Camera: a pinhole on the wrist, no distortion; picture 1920 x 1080 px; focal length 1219.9 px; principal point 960.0 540.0 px. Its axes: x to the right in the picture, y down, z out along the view. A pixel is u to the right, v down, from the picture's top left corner.
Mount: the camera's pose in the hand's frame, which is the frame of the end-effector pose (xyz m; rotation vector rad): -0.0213 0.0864 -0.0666 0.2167 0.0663 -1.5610
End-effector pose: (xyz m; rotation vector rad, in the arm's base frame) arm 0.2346 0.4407 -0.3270 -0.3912 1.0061 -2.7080
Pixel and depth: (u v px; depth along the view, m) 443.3 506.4 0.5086
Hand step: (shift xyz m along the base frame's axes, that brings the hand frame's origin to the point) 0.2568 -0.4099 0.1898
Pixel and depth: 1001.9 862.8 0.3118
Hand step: 0.0520 -0.1714 0.1708
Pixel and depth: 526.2 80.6 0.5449
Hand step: 0.4396 -0.3401 0.1848
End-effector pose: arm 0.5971 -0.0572 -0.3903 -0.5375 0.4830 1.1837
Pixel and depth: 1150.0 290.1 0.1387
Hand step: -0.0530 0.0050 0.0814
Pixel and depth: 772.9 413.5 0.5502
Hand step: -0.0729 0.2250 0.4456
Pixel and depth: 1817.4 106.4 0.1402
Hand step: 0.0118 -0.0403 0.0933
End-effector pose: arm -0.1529 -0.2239 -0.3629 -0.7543 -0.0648 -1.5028
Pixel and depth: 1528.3 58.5 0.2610
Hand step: -0.0245 0.2126 0.0833
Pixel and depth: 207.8 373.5 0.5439
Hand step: 0.4836 0.3469 0.1992
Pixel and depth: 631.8 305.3 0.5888
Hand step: 0.3176 0.4066 0.2602
